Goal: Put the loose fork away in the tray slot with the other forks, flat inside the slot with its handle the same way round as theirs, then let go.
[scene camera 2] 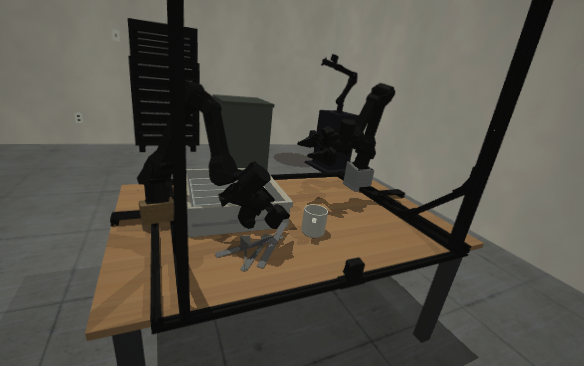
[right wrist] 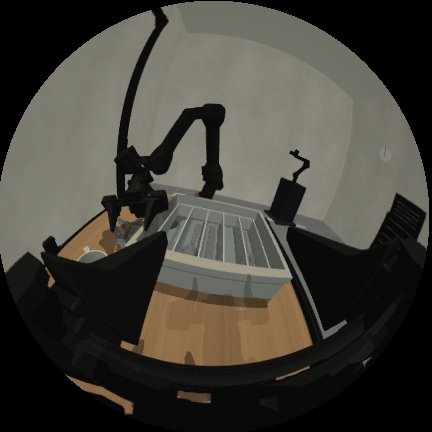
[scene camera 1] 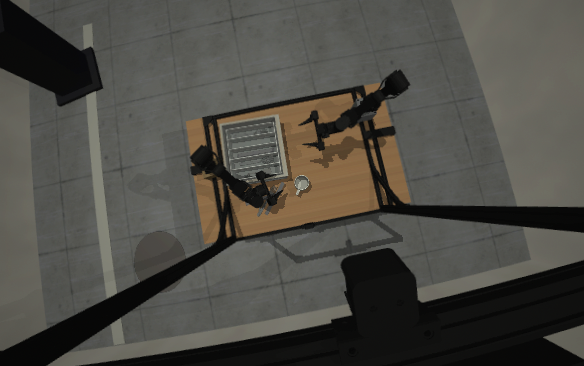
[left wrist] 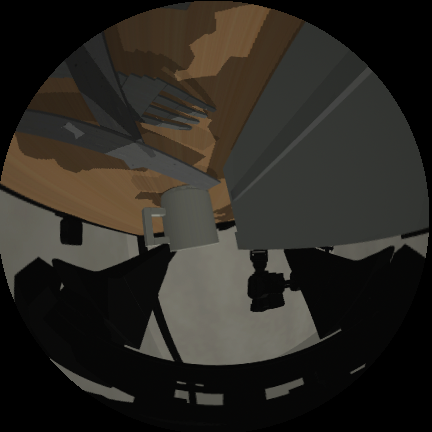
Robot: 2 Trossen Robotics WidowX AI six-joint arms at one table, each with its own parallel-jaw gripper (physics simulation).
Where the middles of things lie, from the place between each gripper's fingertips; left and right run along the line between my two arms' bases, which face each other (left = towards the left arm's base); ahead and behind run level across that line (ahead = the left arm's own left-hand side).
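Scene:
White mug (scene camera 2: 314,220): 190 mm below my right hand, 210 mm behind it, 80 mm to the left of it. Cutlery tray (scene camera 2: 203,192): 200 mm below my right hand, 60 mm ahead of it, 250 mm to the left of it.
My left gripper: 40 mm above the white mug, 50 mm past it and 100 mm to the left of it. Cutlery tray: 60 mm below my left hand, 220 mm ahead of it, 80 mm to the left of it.

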